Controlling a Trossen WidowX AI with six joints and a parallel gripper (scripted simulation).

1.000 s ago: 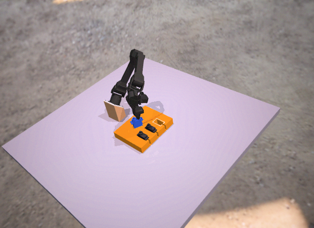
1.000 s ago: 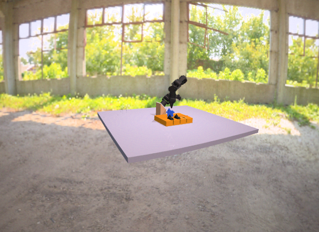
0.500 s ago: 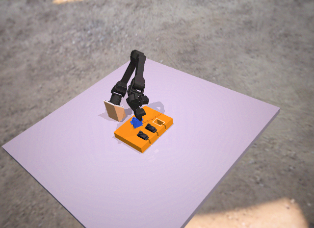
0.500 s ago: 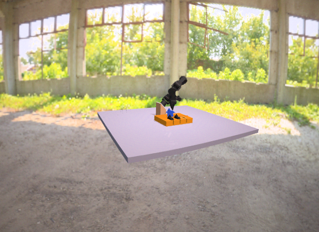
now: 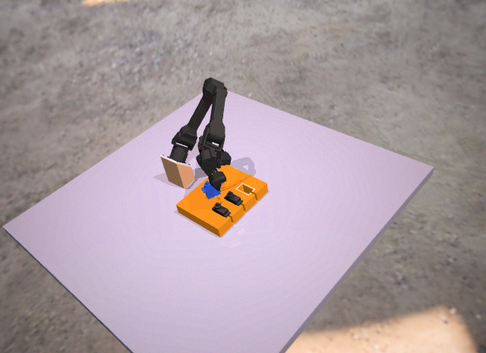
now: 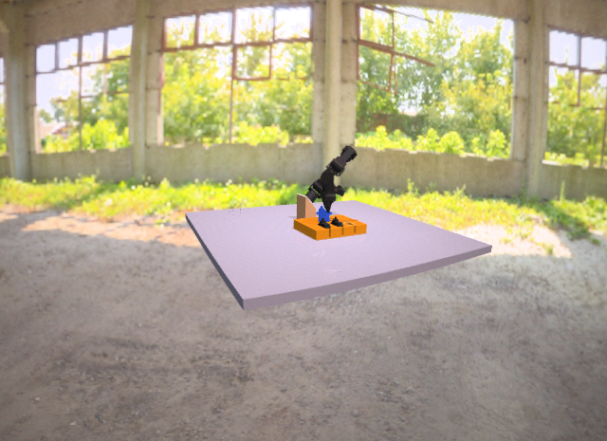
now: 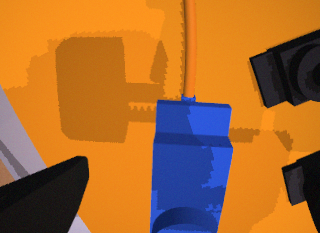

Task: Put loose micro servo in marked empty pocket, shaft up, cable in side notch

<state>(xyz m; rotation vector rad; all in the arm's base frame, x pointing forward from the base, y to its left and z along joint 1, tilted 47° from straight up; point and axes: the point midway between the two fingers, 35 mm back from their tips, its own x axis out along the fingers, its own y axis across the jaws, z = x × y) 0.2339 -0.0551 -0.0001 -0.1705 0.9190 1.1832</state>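
Right now my gripper tip is 20 mm past the orange deck, 10 mm to the right of it and 80 mm above it.
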